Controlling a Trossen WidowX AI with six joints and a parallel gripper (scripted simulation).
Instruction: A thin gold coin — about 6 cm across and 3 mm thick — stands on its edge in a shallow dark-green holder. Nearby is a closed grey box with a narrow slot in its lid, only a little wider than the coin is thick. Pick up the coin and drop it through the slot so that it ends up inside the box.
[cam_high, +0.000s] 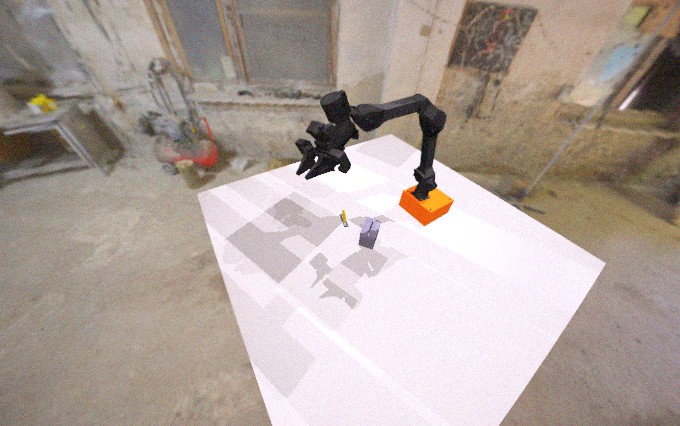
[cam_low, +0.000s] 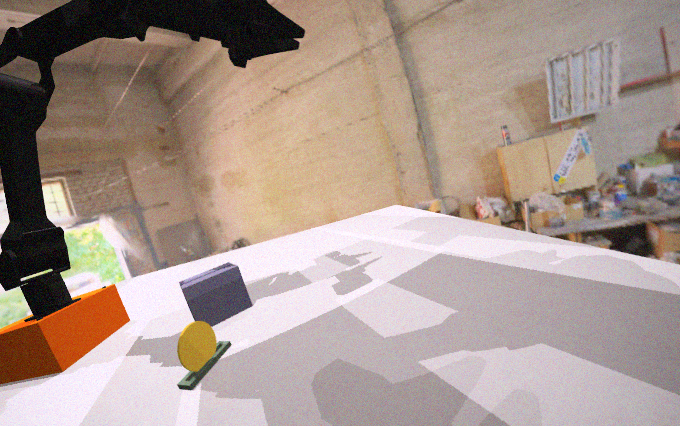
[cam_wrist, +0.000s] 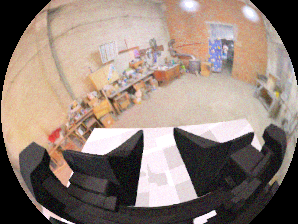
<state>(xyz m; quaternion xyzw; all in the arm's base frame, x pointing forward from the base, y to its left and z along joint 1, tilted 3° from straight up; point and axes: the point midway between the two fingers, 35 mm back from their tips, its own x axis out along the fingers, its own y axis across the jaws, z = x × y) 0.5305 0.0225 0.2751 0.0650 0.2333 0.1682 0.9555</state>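
Now: the gold coin 34 cm below my gripper tip, 20 cm behind it and 11 cm to the right of it.
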